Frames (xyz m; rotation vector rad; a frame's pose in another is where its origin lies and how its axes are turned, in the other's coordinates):
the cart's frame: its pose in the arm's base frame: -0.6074 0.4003 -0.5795 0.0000 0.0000 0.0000
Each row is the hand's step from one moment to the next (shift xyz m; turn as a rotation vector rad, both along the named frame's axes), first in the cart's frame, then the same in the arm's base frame.
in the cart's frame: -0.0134 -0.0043 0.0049 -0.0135 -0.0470 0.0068
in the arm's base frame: -0.0134 -0.0043 0.0049 -0.0135 -0.0470 0.0068
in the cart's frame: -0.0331 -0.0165 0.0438 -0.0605 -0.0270 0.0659
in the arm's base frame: -0.0331 -0.0165 0.0438 -0.0605 -0.0270 0.0659
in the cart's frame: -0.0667 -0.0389 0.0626 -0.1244 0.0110 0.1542
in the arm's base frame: -0.0667 -0.0389 0.0626 -0.1244 0.0110 0.1542
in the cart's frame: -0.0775 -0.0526 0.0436 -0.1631 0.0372 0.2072
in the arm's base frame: -0.0775 -0.0526 0.0436 -0.1631 0.0372 0.2072
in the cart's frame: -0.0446 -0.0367 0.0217 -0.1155 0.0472 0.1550
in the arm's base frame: -0.0446 -0.0367 0.0217 -0.1155 0.0472 0.1550
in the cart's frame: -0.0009 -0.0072 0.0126 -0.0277 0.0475 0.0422
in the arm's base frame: -0.0009 -0.0072 0.0126 -0.0277 0.0475 0.0422
